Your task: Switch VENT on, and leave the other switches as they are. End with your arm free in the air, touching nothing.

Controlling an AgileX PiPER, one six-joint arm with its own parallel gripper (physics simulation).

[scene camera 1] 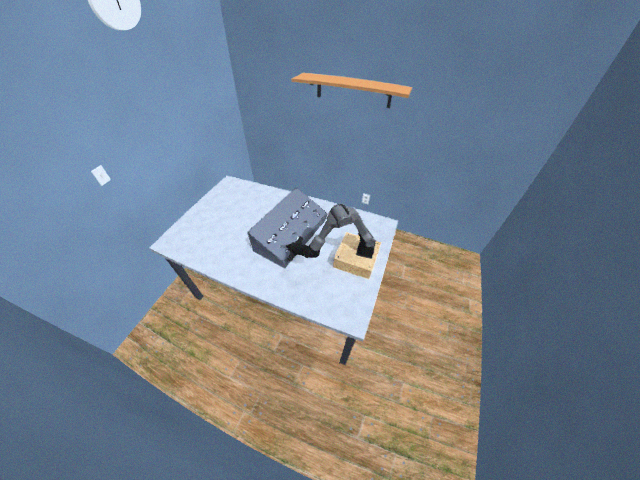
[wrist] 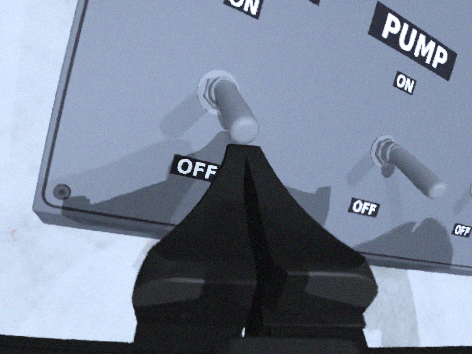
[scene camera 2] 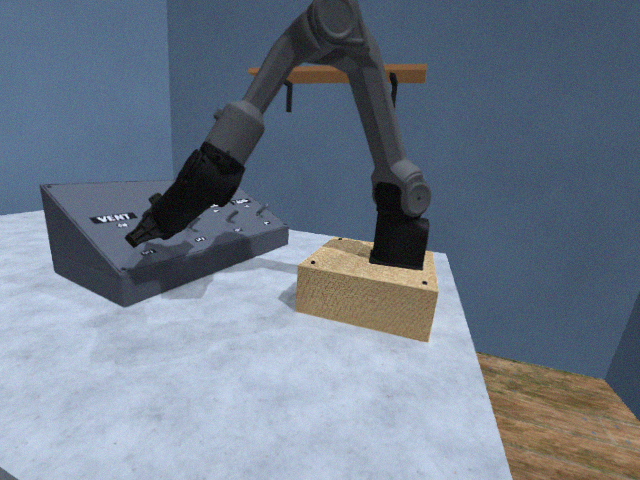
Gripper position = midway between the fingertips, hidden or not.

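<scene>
My gripper (scene camera 2: 152,232). Wrist view: pump lever (wrist: 424,179), my gripper again (wrist: 241,164).
</scene>
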